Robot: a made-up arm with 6 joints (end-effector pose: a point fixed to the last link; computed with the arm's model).
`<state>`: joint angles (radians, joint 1 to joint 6).
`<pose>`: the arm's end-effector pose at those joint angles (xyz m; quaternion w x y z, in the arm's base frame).
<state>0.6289 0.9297 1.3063 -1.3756 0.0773 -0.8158</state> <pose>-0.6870 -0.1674 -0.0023 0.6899 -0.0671 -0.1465 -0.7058</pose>
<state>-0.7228 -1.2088 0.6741 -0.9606 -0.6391 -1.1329</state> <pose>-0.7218 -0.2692 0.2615 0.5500 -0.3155 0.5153 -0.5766</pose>
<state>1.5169 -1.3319 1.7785 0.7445 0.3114 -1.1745</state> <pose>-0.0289 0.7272 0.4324 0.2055 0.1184 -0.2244 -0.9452</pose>
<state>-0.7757 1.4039 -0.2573 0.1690 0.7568 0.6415</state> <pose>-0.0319 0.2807 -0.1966 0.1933 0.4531 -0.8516 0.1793</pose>
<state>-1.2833 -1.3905 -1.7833 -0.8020 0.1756 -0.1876</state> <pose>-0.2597 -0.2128 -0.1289 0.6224 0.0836 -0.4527 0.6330</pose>
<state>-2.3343 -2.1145 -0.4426 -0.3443 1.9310 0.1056</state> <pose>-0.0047 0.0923 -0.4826 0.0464 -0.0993 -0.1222 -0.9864</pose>
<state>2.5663 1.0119 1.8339 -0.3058 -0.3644 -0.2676</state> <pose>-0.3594 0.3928 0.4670 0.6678 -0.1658 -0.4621 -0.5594</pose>
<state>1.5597 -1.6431 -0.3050 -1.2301 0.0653 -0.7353</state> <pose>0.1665 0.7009 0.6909 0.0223 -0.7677 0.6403 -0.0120</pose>
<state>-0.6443 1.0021 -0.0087 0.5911 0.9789 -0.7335</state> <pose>-0.2374 0.2570 -0.3939 0.7317 0.4772 -0.4642 0.1466</pose>
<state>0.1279 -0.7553 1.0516 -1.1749 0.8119 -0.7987</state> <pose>-0.8065 -0.0977 0.6246 0.6568 -0.2872 0.6105 -0.3368</pose>
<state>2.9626 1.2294 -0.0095 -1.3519 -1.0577 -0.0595</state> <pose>-0.0375 0.6970 0.6207 0.3451 -0.3177 -0.5352 0.7025</pose>
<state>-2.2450 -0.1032 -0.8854 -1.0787 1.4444 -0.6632</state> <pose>-0.2115 0.4712 -0.4440 0.8835 -0.0206 -0.4660 0.0431</pose>
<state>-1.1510 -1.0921 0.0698 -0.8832 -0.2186 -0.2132</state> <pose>-0.5955 -0.2919 -0.2711 0.9644 0.1863 0.0428 -0.1827</pose>
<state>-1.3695 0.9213 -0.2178 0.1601 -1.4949 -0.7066</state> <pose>-0.1888 0.6210 -0.2012 0.0170 -0.8289 -0.2542 0.4980</pose>
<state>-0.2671 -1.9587 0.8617 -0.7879 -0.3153 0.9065</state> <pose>-0.3721 -0.3048 0.5164 0.9140 -0.2222 0.1404 -0.3092</pose>
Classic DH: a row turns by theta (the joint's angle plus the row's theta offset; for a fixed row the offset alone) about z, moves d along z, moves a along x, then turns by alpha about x. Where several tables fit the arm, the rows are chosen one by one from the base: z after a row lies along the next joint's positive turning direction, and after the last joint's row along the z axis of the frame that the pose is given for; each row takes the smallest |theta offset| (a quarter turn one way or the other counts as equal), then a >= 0, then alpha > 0; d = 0 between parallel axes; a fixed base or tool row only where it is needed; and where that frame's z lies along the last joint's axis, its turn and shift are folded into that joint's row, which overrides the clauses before.
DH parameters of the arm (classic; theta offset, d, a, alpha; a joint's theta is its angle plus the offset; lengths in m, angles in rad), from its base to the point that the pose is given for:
base (fixed): 1.1249 0.1876 0.1498 -1.6912
joint 1: 1.4742 0.3987 -0.1092 -2.0072
joint 2: -0.8504 0.3814 0.3156 -1.5162
joint 3: 1.5047 -0.3461 0.0002 -0.7022
joint 4: 0.0497 0.0448 0.023 -1.5708
joint 5: 1.5708 -0.055 0.003 -1.5708
joint 6: 0.5878 0.0595 0.0957 1.2708
tool (fixed): 2.1917 -0.137 0 0

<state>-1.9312 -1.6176 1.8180 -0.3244 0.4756 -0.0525</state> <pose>-0.3704 -0.0294 -0.2887 0.4466 0.5125 0.6756 -0.2856</pose>
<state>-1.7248 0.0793 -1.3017 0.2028 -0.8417 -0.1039</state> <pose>-0.3160 0.5445 -0.4870 0.4918 0.6882 -0.3499 -0.4025</pose>
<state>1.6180 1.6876 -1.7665 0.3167 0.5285 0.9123</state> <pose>-0.1168 -0.1128 0.4334 0.5149 -0.4234 0.0580 0.7431</pose>
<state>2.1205 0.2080 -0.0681 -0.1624 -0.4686 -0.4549</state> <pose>-0.5609 0.5588 0.6517 0.4871 -0.7721 -0.2850 -0.2921</pose>
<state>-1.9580 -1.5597 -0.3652 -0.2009 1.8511 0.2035</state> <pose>-0.3270 0.0162 -0.5036 0.1005 0.4136 0.1197 0.8969</pose>
